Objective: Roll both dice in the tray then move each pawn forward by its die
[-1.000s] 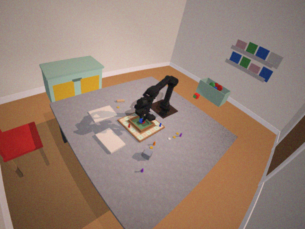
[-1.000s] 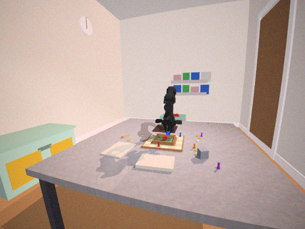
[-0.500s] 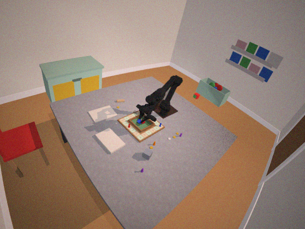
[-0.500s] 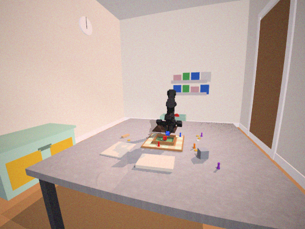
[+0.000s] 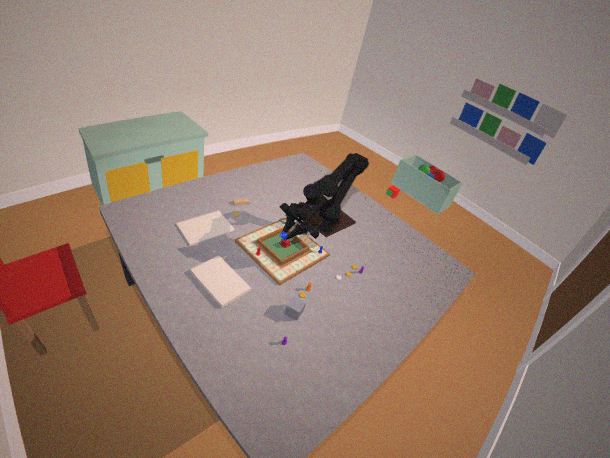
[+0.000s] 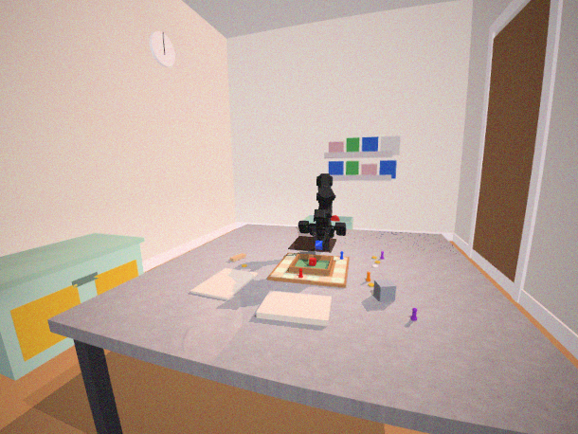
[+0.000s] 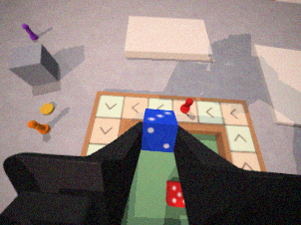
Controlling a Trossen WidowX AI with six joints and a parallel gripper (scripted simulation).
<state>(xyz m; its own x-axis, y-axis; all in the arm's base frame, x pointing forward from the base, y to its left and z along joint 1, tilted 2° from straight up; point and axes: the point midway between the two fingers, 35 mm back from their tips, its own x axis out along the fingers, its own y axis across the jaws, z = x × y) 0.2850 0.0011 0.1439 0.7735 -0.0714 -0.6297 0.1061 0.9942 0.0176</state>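
Right now the red pawn is 9 cm below my gripper tip, 7 cm ahead of it and 6 cm to the right of it. Also, from my gripper tip: green tray: 11 cm below, 5 cm behind, 3 cm to the right; then blue pawn: 15 cm behind, 9 cm to the left, 9 cm below; then grey cube: 22 cm to the left, 16 cm ahead, 9 cm below.
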